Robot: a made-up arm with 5 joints.
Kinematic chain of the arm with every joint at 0, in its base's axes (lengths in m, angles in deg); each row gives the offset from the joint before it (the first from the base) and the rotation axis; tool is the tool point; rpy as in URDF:
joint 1: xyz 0 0 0.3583 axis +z
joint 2: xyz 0 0 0 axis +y
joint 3: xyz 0.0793 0 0.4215 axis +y
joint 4: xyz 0.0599 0 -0.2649 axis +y
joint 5: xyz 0.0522 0 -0.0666 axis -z
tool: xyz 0 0 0 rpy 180 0 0
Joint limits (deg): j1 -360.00..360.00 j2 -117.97..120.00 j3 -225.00..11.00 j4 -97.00..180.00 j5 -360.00..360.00
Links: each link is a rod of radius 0.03 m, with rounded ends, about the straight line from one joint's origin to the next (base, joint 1, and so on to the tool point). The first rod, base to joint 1, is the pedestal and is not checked.
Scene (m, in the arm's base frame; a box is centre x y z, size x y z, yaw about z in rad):
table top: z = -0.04
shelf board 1: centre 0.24 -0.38 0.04 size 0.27 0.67 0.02 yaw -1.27
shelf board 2: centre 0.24 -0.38 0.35 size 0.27 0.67 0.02 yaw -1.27
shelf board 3: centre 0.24 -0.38 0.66 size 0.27 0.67 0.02 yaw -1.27
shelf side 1: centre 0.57 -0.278 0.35 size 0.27 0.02 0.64 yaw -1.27
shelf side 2: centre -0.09 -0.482 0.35 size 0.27 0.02 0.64 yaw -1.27
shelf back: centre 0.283 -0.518 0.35 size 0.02 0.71 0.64 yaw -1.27
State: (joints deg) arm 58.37 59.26 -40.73 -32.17 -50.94
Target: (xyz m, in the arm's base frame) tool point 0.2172 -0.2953 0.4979
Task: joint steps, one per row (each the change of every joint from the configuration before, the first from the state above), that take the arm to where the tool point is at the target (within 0.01 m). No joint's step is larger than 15 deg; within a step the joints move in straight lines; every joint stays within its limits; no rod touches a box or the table.
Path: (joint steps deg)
1: -14.00 -5.76 2.08 -0.76 0.00
2: -14.01 -5.77 2.09 -0.76 0.00
3: -14.00 -5.76 2.08 -0.76 0.00
4: -14.01 -5.77 2.09 -0.76 0.00
5: -14.00 -5.76 2.08 -0.76 0.00
6: -14.01 -5.77 2.08 -0.76 0.00
7: -14.00 -5.76 2.09 -0.76 0.00
8: -14.00 -5.76 2.08 -0.76 0.00

